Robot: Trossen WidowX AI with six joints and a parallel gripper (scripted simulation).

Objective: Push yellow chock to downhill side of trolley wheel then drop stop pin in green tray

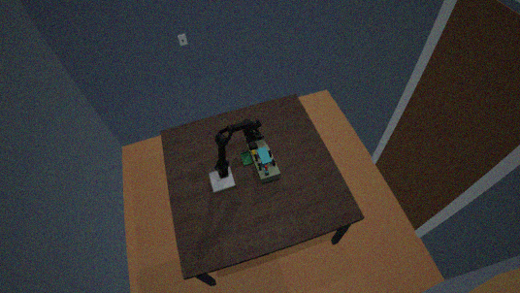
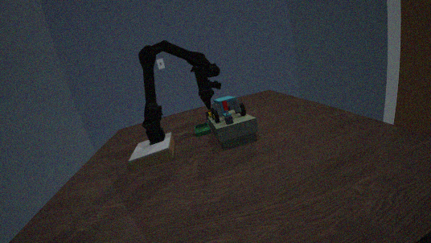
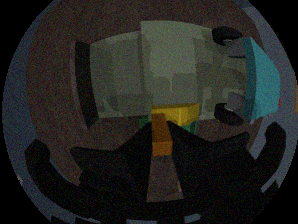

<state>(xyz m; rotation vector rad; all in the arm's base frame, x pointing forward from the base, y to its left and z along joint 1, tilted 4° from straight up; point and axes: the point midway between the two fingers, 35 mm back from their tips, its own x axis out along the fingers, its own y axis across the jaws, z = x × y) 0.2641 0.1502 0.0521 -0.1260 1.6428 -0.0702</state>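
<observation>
Right now my gripper tip is 5 cm short of the red-headed stop pin, 25 cm to the left of it and 4 cm below it. Also, from my gripper tip: grey-green ramp block: 6 cm ahead, 14 cm to the right, 4 cm below; then green tray: 6 cm behind, 4 cm to the right, 10 cm below; then yellow chock: 2 cm to the right, 1 cm below.
</observation>
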